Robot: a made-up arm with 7 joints. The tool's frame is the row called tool.
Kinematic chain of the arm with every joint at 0, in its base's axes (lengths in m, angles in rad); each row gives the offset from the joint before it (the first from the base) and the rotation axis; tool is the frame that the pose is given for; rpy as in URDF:
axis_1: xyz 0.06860 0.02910 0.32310 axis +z
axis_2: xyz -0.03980 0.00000 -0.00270 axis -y
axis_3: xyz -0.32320 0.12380 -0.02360 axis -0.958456 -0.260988 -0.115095
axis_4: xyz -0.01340 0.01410 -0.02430 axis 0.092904 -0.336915 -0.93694
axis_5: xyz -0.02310 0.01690 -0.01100 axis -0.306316 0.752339 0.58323
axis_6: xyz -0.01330 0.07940 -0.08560 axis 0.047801 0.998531 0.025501
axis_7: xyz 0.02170 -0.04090 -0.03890 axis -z
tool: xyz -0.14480 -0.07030 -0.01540 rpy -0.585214 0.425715 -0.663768
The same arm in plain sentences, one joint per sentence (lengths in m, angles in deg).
The arm has seven revolute joints in a row. What follows holds with every joint at zero, and every direction is one of the base frame's.
Joint 1 sits 0.0686 m along +x and 0.0291 m along +y and 0.3231 m along +z from the base frame's origin and rotates about +z.
Joint 2 sits 0.0398 m along -x and 0.0027 m along -z from joint 1 and rotates about -y.
Joint 3 sits 0.3232 m along -x and 0.1238 m along +y and 0.0236 m along -z from joint 2 and rotates about the direction (-0.958456, -0.260988, -0.115095).
Joint 4 sits 0.0134 m along -x and 0.0141 m along +y and 0.0243 m along -z from joint 3 and rotates about the direction (0.092904, -0.336915, -0.93694).
Joint 5 sits 0.0231 m along -x and 0.0169 m along +y and 0.011 m along -z from joint 4 and rotates about the direction (-0.306316, 0.752339, 0.58323).
Joint 6 sits 0.0133 m along -x and 0.0794 m along +y and 0.0856 m along -z from joint 5 and rotates about the direction (0.047801, 0.998531, 0.025501).
Joint 7 sits 0.0217 m along +x and 0.0409 m along -y and 0.0389 m along -z from joint 6 and rotates about -z.
The tool frame, which is the frame that the pose is given for, sits 0.1448 m along -x and 0.0703 m along -y and 0.0154 m along -z from joint 7; its axes are the base frame's turned by roll -33.53, pitch 24.39 and yaw -38.03 deg (as in URDF: about the fixed x, then y, then z).

